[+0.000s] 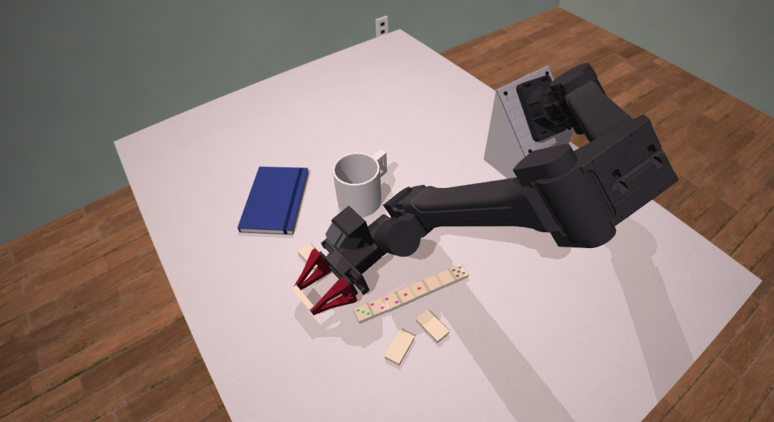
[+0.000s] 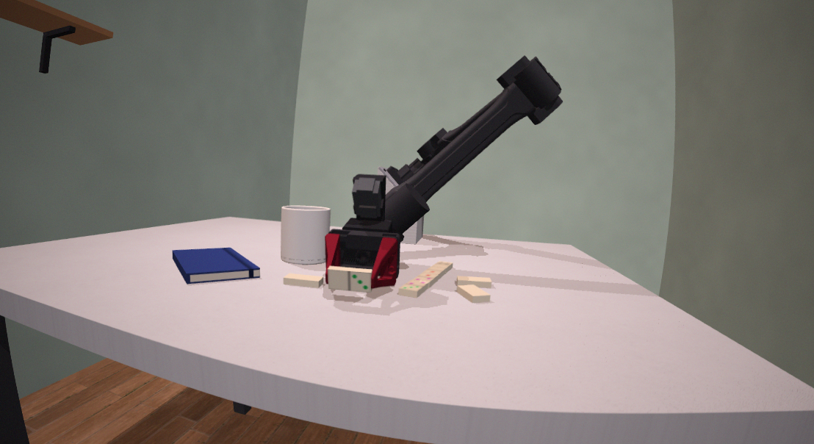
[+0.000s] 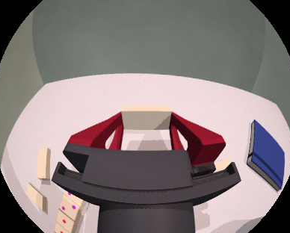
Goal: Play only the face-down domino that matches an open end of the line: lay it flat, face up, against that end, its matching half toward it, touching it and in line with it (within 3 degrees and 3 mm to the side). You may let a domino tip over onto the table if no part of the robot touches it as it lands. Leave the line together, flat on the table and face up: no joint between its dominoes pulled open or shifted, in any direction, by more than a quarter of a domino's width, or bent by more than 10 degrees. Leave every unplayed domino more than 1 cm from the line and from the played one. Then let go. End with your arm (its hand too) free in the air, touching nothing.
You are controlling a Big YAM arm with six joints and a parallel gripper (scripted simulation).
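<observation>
The domino is right at my hand. Round my hand: white mug (200 mm behind, 170 mm to the right, 10 mm above); blue notebook (50 mm behind, 270 mm to the right, 20 mm below).
</observation>
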